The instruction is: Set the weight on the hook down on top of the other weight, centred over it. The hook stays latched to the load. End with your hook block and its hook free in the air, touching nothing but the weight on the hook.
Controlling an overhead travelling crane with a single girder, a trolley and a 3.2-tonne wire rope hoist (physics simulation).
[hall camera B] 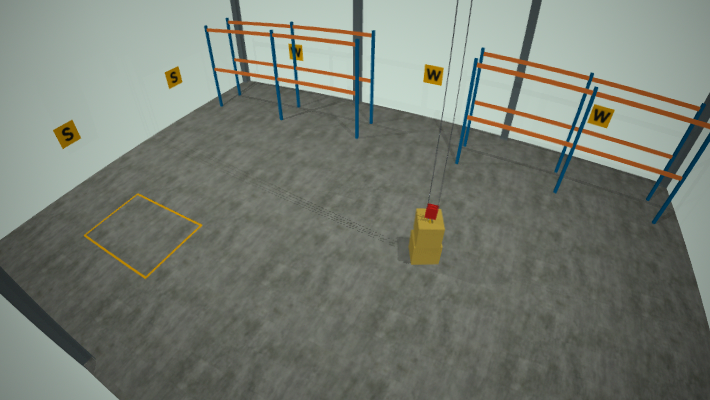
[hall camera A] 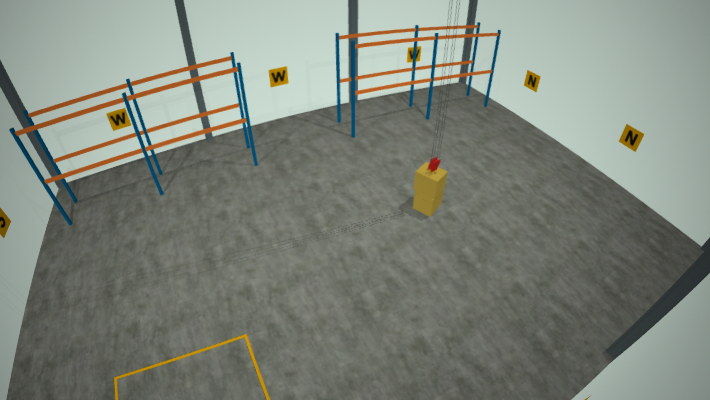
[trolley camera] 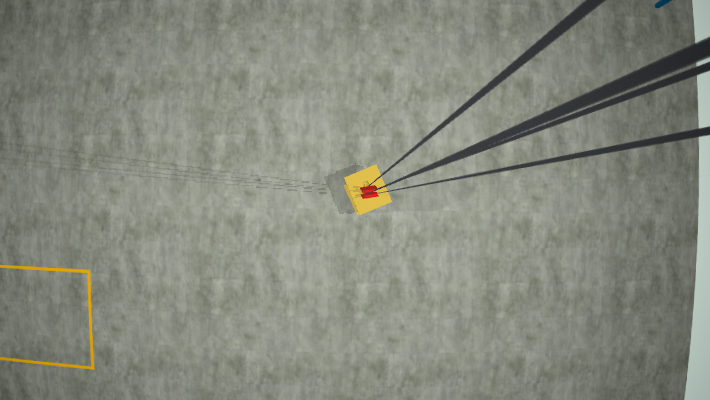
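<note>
The upper yellow weight (hall camera A: 425, 186) (hall camera B: 430, 237) (trolley camera: 374, 175) sits upright on the lower yellow weight (hall camera A: 424, 206) (hall camera B: 426, 255), which stands on the floor. Their sides nearly line up; in hall camera B the upper one looks set very slightly to the right. My red hook block (hall camera A: 434, 164) (hall camera B: 432, 211) (trolley camera: 369, 192) is close over the top face of the upper weight, a little off its middle. The hook itself is mostly hidden and small, but appears latched to the upper weight's lug. I cannot tell whether the block touches the top face.
Blue and orange racks (hall camera A: 353, 90) (hall camera B: 357, 90) stand along the W wall, well away from the stack. A yellow marked rectangle (hall camera A: 181, 356) (hall camera B: 111, 215) (trolley camera: 91, 320) lies on the floor. The ropes (hall camera A: 440, 115) (hall camera B: 443, 110) run up from the block.
</note>
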